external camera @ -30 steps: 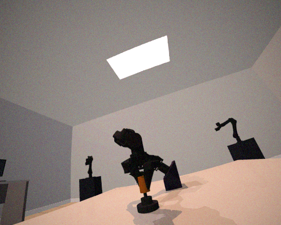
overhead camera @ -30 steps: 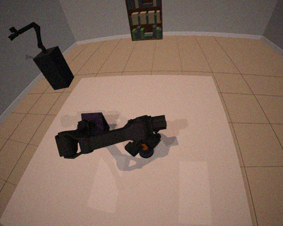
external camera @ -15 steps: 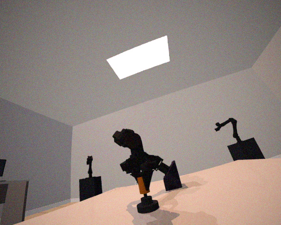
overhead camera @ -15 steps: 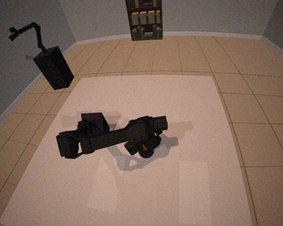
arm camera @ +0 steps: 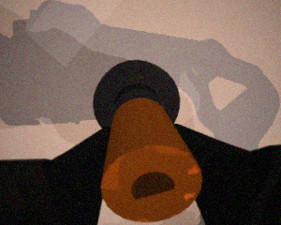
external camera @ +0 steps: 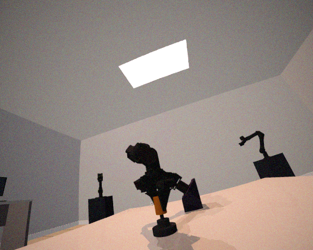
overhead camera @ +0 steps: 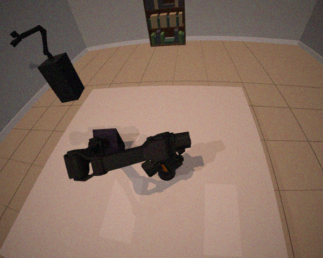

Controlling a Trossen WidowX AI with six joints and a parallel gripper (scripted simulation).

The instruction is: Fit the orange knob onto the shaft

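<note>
Now: gripper tip 20 mm below the orange knob. Also, from my gripper tip: round pedestal (40 mm below).
</note>
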